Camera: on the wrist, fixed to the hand. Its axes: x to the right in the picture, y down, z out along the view.
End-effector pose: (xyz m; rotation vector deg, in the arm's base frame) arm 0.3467 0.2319 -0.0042 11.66 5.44 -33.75
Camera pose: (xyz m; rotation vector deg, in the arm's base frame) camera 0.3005 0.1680 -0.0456 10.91 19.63 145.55
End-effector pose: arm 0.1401 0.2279 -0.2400 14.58 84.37 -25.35
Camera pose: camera 0.0782 0.1640 -0.2364 115.18 10.46 129.62
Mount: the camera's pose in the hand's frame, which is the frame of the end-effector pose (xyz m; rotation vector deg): 0.0024 -0.0845 -0.0279 -7.52 40.15 174.57
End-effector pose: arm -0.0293 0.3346 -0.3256 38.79 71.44 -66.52
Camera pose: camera -0.1180 0.3317 -0.3190 89.69 -18.20 98.93
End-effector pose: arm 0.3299 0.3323 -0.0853 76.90 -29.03 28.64
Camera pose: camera 0.3848 0.3467 -0.1539 49.85 73.02 -138.13
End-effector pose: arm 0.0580 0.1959 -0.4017 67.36 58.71 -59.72
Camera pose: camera -0.0258 0.2160 -0.4240 74.88 -49.87 103.97
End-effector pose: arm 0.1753 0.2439 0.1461 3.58 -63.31 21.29
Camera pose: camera 0.2276 0.1719 0.1469 101.70 -25.78 -139.50
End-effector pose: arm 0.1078 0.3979 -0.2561 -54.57 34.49 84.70
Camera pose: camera 0.1963 0.3889 -0.2593 -10.54 -65.12 -64.72
